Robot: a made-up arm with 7 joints.
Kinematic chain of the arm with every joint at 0, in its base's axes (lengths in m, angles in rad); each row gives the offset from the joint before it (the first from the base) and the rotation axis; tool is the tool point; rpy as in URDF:
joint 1: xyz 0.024 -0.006 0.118 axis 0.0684 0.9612 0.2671
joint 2: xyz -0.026 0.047 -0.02 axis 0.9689 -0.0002 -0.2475
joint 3: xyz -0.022 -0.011 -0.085 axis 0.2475 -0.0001 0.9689
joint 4: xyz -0.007 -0.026 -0.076 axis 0.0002 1 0
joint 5: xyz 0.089 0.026 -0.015 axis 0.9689 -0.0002 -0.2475
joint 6: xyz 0.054 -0.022 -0.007 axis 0.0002 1 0
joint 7: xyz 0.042 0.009 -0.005 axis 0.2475 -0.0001 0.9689
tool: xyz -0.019 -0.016 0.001 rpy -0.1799 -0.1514 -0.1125
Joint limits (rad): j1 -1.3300..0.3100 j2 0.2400..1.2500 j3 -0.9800..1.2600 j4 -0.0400..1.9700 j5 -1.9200..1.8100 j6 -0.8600..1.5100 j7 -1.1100..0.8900
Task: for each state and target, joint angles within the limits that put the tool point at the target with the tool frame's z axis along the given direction. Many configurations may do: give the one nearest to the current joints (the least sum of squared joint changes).
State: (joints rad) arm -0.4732 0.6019 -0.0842 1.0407 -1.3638 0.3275 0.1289
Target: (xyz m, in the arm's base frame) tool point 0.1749 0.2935 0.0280 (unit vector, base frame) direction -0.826 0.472 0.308
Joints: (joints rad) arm -0.4381 1.0145 0.5661 0.8927 -1.7180 0.1974 -0.0053
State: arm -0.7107 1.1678 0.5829 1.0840 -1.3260 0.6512 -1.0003
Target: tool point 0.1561 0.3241 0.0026 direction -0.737 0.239 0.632
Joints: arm -0.6128 1.1509 0.4871 1.4158 -1.2059 -0.0764 -0.6367
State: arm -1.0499 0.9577 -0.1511 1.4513 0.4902 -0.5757 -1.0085
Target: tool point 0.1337 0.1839 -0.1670 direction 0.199 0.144 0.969
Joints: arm -0.3847 0.4940 0.3367 1.3202 -0.0637 -0.7037 -1.0053
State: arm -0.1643 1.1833 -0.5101 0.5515 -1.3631 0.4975 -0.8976
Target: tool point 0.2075 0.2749 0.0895 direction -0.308 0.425 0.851
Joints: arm -0.6404 1.2500 0.3301 0.7496 -0.9837 0.2973 -1.0270
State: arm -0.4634 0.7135 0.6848 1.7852 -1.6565 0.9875 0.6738
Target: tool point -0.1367 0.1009 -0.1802 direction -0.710 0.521 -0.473
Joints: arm 0.2063 0.3477 0.5688 1.9700 -1.3825 1.5059 0.6669
